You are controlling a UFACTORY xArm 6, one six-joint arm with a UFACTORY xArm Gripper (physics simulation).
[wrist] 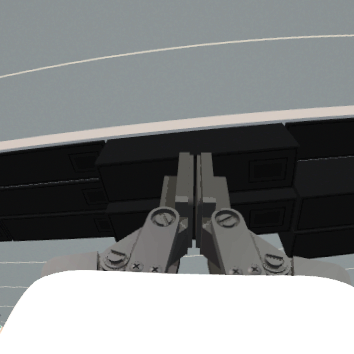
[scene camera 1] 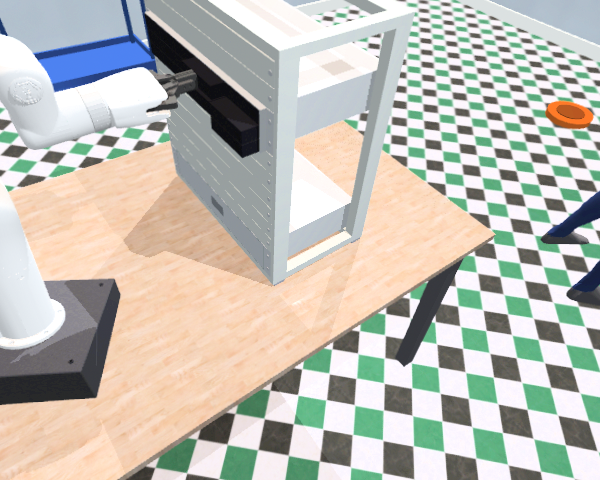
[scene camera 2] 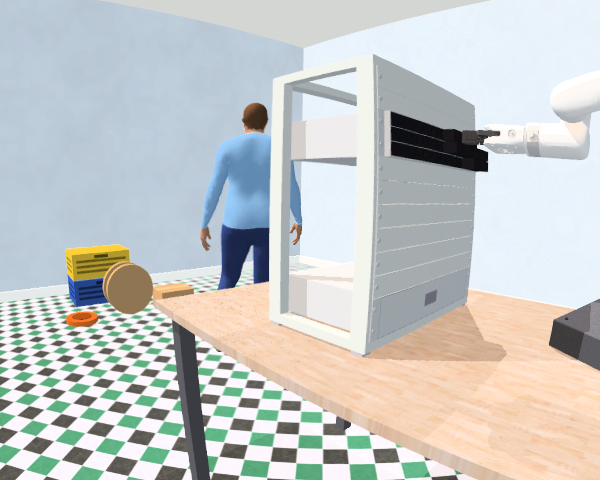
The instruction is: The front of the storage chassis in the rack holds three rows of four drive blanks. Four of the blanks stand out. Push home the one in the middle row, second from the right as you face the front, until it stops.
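Pixels of known places: gripper, fingertip midpoint: (wrist: 194, 174) (scene camera 1: 195, 78) (scene camera 2: 463, 137); arm's base, link origin: (scene camera 1: 28, 324).
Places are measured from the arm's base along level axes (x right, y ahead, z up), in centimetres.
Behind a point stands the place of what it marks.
Observation:
The storage chassis (scene camera 1: 262, 127) @(z 35.2, x 3.8, y 48.1 cm) (scene camera 2: 387, 133) @(z 34.3, x -39.9, y 41.1 cm) (wrist: 240, 117) @(z 38.8, x -9.7, y 46.2 cm) carries black drive blanks. The target blank (scene camera 2: 451, 147) @(z 34.2, x -17.5, y 41.8 cm) (wrist: 267, 217) @(z 34.4, x -8.2, y 41.9 cm), middle row and second from right, stands out, slightly farther than the top-row blank (scene camera 2: 451, 135) @(z 37.0, x -17.5, y 41.8 cm) (wrist: 135, 182) @(z 37.1, x -15.4, y 41.4 cm) directly above it, which also stands out. In the rightmost column, the middle blank (wrist: 330, 207) @(z 34.7, x -4.5, y 42.5 cm) and bottom blank (wrist: 320, 243) @(z 31.6, x -4.5, y 42.5 cm) stand out. My gripper (scene camera 1: 193, 80) @(z 37.3, x -12.2, y 41.9 cm) (scene camera 2: 463, 137) @(z 37.3, x -12.2, y 41.9 cm) (wrist: 194, 174) @(z 37.3, x -12.2, y 41.9 cm) is shut and empty. Its tips are at the top-row blank's front, above the target; contact cannot be told. The fingers hide part of both blanks.
The pale rack (scene camera 1: 286, 165) @(z 27.5, x 6.3, y 51.9 cm) (scene camera 2: 364, 200) @(z 21.6, x -43.4, y 43.6 cm) stands on the wooden table (scene camera 1: 200, 350) @(z -8.7, x 15.2, y 28.3 cm) (scene camera 2: 425, 395) @(z -8.7, x -45.7, y 23.4 cm). Grey panels lie above and below the chassis. The dark robot base (scene camera 1: 85, 310) @(z -0.6, x 0.9, y 9.9 cm) is at left in scene camera 1. A person (scene camera 2: 245, 180) stands beyond the rack.

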